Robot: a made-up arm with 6 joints.
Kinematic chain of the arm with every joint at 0, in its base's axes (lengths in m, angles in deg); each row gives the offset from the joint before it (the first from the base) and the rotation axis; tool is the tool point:
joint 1: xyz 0 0 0.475 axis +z
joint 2: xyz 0.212 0 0 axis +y
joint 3: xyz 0 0 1.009 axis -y
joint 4: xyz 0 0 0.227 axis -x
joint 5: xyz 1.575 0 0 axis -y
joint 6: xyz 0.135 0 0 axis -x
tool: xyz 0 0 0
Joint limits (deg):
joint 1: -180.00..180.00
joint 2: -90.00..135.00
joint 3: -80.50..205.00
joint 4: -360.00..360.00
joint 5: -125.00..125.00
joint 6: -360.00..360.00
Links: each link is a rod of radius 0.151 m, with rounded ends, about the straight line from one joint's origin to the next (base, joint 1, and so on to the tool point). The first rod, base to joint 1, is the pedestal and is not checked.
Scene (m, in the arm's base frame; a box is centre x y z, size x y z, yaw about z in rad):
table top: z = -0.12
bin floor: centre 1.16 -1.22 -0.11 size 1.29 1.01 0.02 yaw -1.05
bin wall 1: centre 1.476 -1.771 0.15 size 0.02 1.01 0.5 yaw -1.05
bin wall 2: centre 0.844 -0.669 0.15 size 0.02 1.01 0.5 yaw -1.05
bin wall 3: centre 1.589 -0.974 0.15 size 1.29 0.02 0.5 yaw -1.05
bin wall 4: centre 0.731 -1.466 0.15 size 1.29 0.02 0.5 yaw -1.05
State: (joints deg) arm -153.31 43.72 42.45 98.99 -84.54 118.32
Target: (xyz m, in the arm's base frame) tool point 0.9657 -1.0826 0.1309
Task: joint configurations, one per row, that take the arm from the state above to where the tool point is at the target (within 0.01 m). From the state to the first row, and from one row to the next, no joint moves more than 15 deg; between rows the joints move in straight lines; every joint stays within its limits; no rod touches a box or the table.
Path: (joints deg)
1: -140.30 35.19 36.91 95.11 -87.78 120.56
2: -127.29 26.67 31.38 91.22 -91.01 122.80
3: -114.28 18.14 25.84 87.34 -94.25 125.03
4: -101.27 9.62 20.30 83.46 -97.48 127.27
5: -88.26 1.09 14.77 79.58 -100.72 129.51
6: -75.25 -7.43 9.23 75.69 -103.95 131.75
7: -62.24 -15.96 3.70 71.81 -107.19 133.99
8: -57.42 -7.07 -8.24 76.32 -104.81 130.07
9: -52.61 1.82 -20.18 80.82 -102.43 126.15
10: -47.79 10.71 -32.12 85.33 -100.05 122.24
11: -42.97 19.60 -44.05 89.84 -97.67 118.32

